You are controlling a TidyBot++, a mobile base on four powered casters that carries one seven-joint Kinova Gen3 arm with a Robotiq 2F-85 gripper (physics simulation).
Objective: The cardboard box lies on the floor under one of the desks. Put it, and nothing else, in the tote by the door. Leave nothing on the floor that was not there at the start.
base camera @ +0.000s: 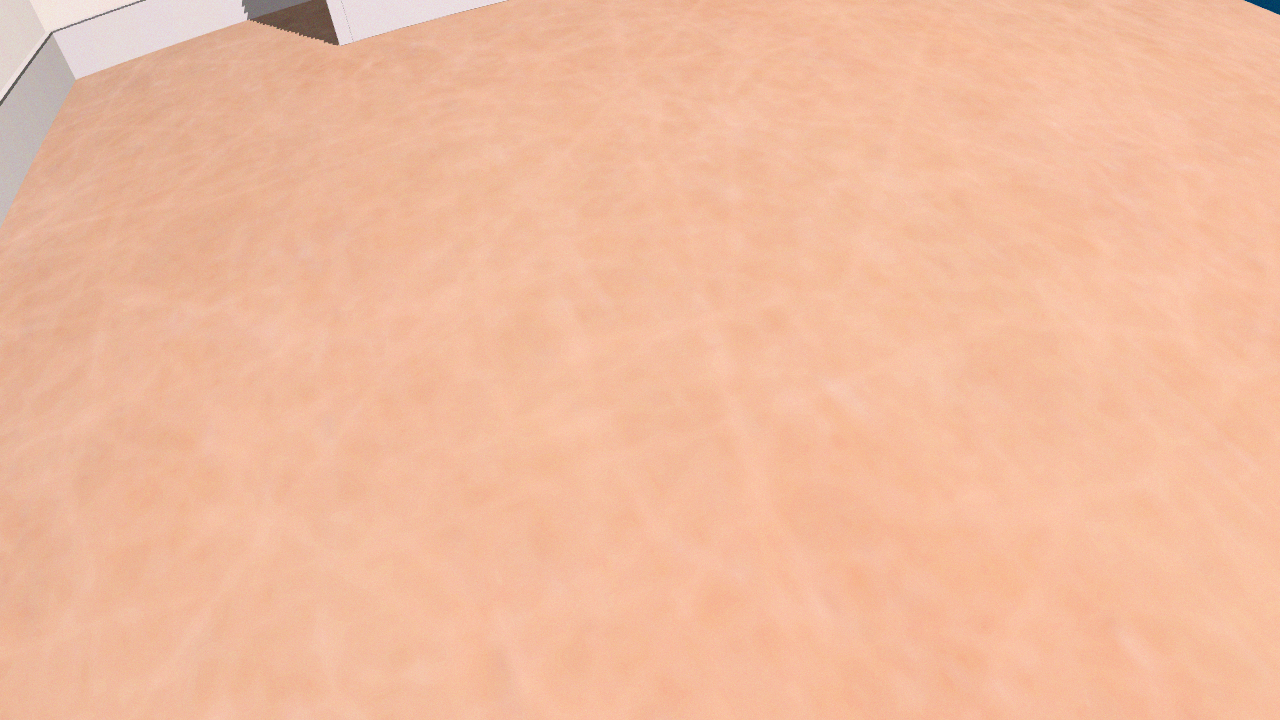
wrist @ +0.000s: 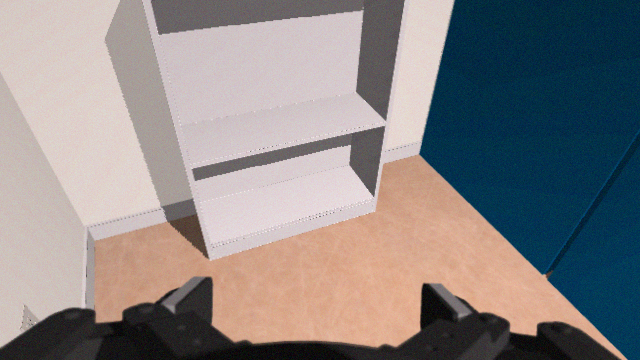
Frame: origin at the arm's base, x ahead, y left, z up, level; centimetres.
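Where they show: gripper, fingertip midpoint: (wrist: 316,303).
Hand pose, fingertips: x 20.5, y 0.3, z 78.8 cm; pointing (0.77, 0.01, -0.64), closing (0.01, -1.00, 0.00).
After its pixels a point has its place.
My gripper (wrist: 316,303) @[x 20.5, y 0.3, z 78.8 cm] is open, its two fingers wide apart at the bottom of the wrist view, with floor showing between and beyond them. No object is between the fingers. The cardboard box, the desks, the tote and the door do not show in either view.
A white shelf unit (wrist: 292,227) @[x 126.4, y 12.8, z -33.8 cm] (base camera: 420,12) @[x 116.0, y 35.6, z -38.1 cm] stands against the far wall. A blue panel (wrist: 505,125) @[x 149.4, y -75.5, z 8.5 cm] (base camera: 1266,4) @[x 116.2, y -91.1, z -38.9 cm] stands at the right. A pale wall (wrist: 30,200) @[x 92.6, y 89.7, z 11.0 cm] runs along the left, with a skirting board (wrist: 130,223) @[x 125.8, y 85.7, z -34.8 cm] (base camera: 147,40) @[x 124.9, y 87.8, z -37.5 cm] along the floor.
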